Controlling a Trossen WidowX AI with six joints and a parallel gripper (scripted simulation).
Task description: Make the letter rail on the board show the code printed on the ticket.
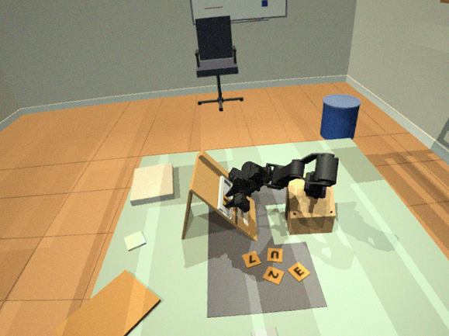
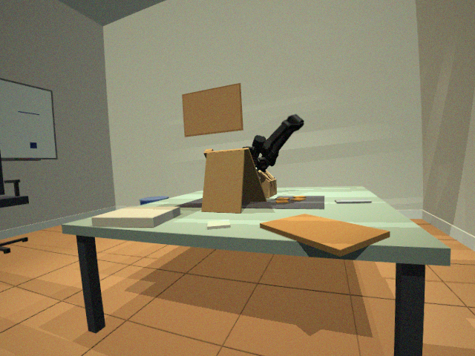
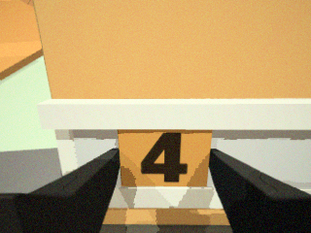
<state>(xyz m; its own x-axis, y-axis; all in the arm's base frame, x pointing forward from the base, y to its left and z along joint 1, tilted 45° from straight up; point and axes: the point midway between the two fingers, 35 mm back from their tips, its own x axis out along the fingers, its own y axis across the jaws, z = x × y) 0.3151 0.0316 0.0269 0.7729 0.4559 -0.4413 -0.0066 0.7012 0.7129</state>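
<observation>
The white ticket is 6 cm behind my gripper tip, 2 cm to the right of it and 8 cm below it. The rest, counted from my gripper tip: grey mat: 14 cm behind, 2 cm to the right, 16 cm below; then grey slab: 13 cm behind, 49 cm to the left, 15 cm below; then cream box: 41 cm ahead, 32 cm to the right, 14 cm below.
</observation>
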